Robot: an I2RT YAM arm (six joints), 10 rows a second.
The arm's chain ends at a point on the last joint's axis. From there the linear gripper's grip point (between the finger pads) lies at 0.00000 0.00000 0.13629 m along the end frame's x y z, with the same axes.
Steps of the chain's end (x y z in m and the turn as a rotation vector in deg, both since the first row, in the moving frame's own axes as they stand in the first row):
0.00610 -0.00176 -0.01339 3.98 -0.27 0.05
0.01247 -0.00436 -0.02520 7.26 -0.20 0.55
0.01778 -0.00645 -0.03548 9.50 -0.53 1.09
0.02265 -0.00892 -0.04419 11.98 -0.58 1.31
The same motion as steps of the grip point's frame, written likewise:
0.00546 -0.01122 -0.01372 3.98 -0.27 0.05
0.01208 -0.02159 -0.02629 7.26 -0.20 0.55
0.01674 -0.02895 -0.03735 9.50 -0.53 1.09
0.02161 -0.03722 -0.04717 11.98 -0.58 1.31

